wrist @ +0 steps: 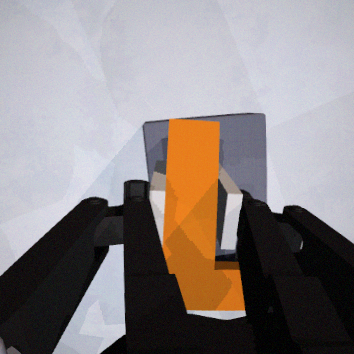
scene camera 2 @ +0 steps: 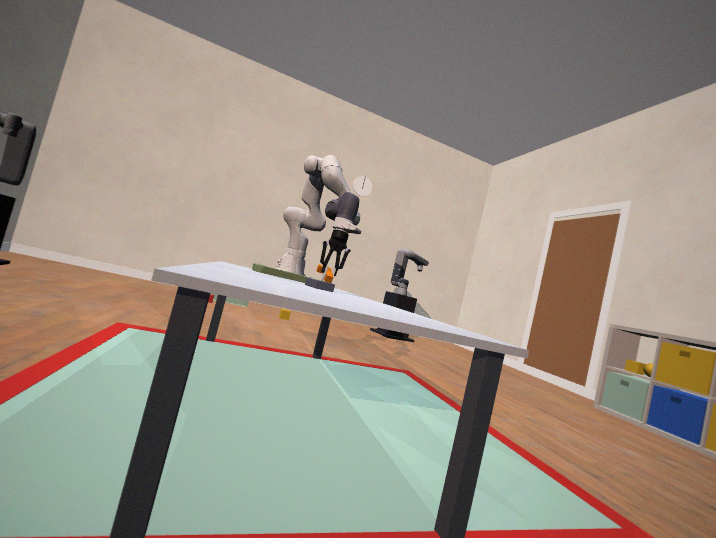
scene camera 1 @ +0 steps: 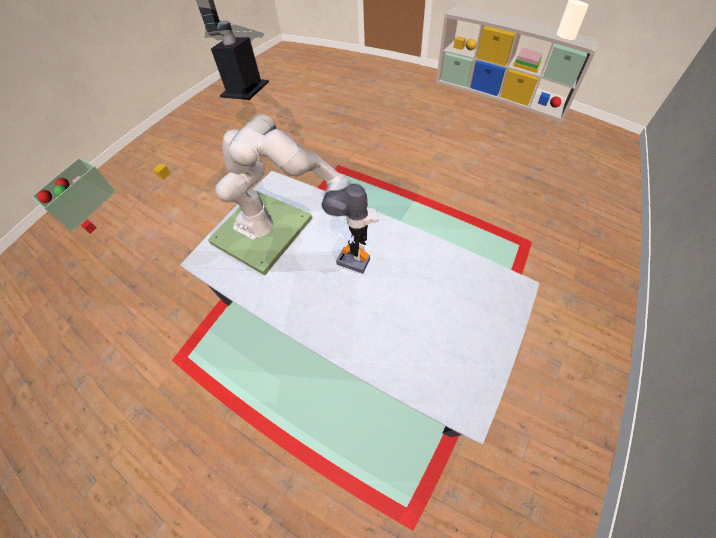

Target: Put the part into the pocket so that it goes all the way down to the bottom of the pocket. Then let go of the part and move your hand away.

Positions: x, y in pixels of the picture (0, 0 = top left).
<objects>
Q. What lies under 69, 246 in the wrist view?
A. The gripper.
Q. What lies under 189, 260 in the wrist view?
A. An orange L-shaped part.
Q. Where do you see a dark grey pocket block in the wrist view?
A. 242, 136
</objects>
